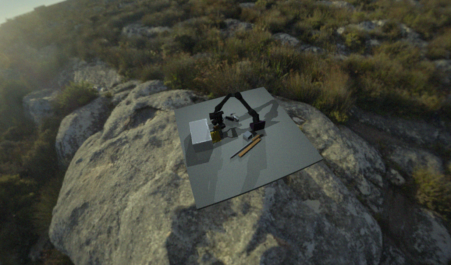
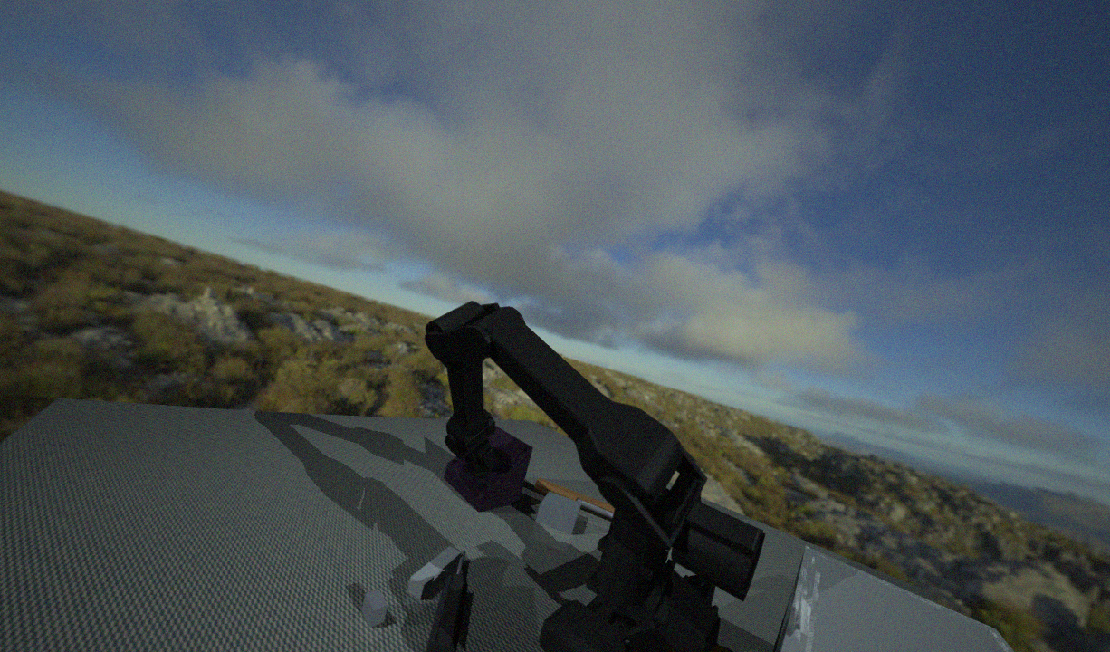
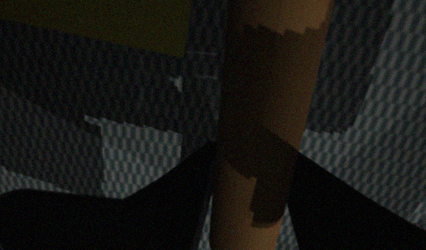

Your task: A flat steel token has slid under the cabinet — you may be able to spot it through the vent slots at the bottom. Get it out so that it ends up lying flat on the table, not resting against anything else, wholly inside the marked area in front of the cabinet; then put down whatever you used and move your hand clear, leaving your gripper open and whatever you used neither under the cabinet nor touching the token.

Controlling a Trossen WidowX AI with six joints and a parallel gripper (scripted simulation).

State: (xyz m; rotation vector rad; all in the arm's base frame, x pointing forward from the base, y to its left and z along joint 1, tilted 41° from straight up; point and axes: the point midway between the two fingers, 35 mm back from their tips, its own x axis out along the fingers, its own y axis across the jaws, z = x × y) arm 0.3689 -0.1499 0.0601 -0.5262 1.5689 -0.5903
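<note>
Right now the grey bar is 21 cm behind my gripper tip and 5 cm to the right of it. Round my gripper tip: grey block: 24 cm to the left, 22 cm behind, 1 cm above; small grey cube: 20 cm behind, 14 cm to the right; wooden stick: 38 cm to the left, 17 cm behind.
</note>
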